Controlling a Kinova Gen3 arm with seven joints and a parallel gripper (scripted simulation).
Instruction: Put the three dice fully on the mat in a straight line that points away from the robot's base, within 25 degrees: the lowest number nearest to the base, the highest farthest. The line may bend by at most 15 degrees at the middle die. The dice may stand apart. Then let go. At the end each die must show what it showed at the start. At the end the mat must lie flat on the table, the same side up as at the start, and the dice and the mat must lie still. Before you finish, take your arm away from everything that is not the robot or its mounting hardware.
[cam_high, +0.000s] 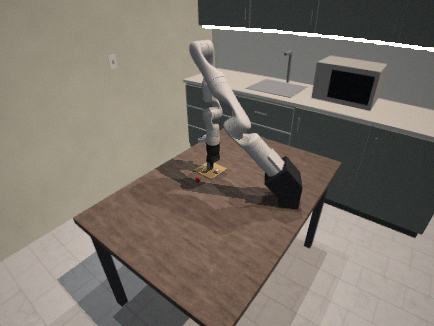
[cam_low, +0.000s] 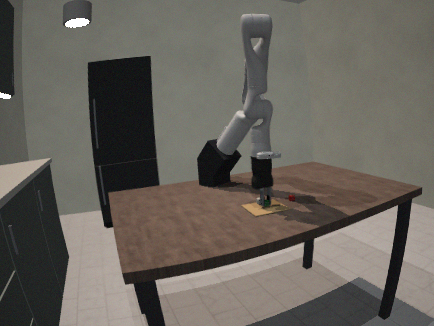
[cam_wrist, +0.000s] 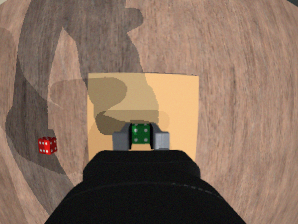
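Right now the green die is 10 mm below my hand. The rest, counted from my hand: red die (130 mm to the left, 20 mm below); white die (50 mm behind, 10 mm to the left, 10 mm below); tan mat (30 mm below).
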